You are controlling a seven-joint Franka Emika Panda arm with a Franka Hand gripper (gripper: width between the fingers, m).
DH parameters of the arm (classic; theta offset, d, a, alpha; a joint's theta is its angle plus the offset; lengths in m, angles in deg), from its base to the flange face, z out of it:
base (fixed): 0 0 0 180
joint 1: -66.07 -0.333 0 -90
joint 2: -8.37 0 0 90
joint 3: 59.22 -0.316 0.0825 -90
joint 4: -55.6 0 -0.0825 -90
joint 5: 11.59 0.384 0 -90
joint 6: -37.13 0 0.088 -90
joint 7: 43.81 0.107 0 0
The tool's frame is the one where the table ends.
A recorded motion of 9 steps. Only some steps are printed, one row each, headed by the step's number.
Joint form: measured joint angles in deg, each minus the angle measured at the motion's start. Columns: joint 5, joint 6, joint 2, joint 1, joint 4, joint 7, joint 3.
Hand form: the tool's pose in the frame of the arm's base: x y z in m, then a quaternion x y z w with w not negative. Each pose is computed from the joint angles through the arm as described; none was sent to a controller.
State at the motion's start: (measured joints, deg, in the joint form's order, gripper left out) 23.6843 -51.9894 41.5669 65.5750 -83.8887 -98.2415 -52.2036
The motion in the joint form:
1: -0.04 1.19 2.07 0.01 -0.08 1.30 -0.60
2: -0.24 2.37 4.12 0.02 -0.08 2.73 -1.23
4: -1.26 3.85 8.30 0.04 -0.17 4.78 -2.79
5: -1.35 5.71 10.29 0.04 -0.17 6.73 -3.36
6: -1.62 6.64 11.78 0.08 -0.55 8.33 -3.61
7: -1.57 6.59 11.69 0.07 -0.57 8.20 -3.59
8: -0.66 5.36 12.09 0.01 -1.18 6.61 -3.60
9: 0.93 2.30 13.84 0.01 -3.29 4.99 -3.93
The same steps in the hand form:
1: 0.3403 0.0235 0.5185 -0.86266 -0.35646 -0.03944 0.35664
2: 0.3307 0.0285 0.5294 -0.86379 -0.35883 -0.03866 0.35159
4: 0.3114 0.0385 0.5493 -0.86725 -0.36966 -0.04211 0.33084
5: 0.2995 0.0437 0.5580 -0.86918 -0.36803 -0.03505 0.32839
6: 0.2911 0.0455 0.5615 -0.87283 -0.36253 -0.03003 0.32534
7: 0.2915 0.0455 0.5610 -0.87238 -0.36302 -0.03017 0.32597
8: 0.2920 0.0465 0.5603 -0.86697 -0.37164 -0.04552 0.32889
9: 0.2895 0.0491 0.5567 -0.86277 -0.37641 -0.07476 0.32916

